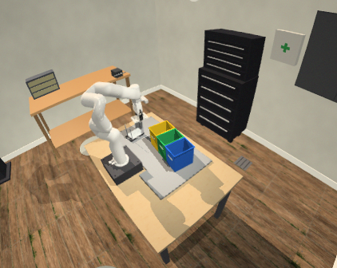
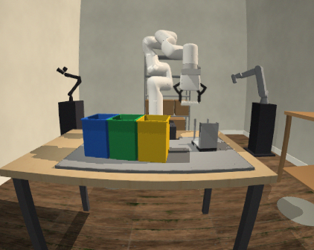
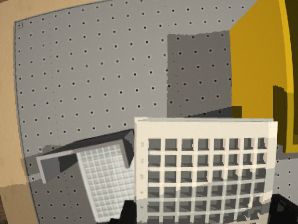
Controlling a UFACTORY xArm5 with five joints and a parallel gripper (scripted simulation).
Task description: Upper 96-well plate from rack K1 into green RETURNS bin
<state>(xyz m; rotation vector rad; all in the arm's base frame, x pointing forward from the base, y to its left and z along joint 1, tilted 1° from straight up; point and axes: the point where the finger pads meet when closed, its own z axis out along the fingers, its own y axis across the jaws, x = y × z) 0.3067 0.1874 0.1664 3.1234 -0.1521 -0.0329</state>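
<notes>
Now: hand 9 cm short of the green bin, 30 cm to the left of it and 16 cm above it. From my hand the other things lie so: yellow bin (10 cm ahead, 17 cm to the right, 16 cm below); then blue bin (8 cm ahead, 43 cm to the right, 16 cm below); then white 96-well plate (1 cm below).
</notes>
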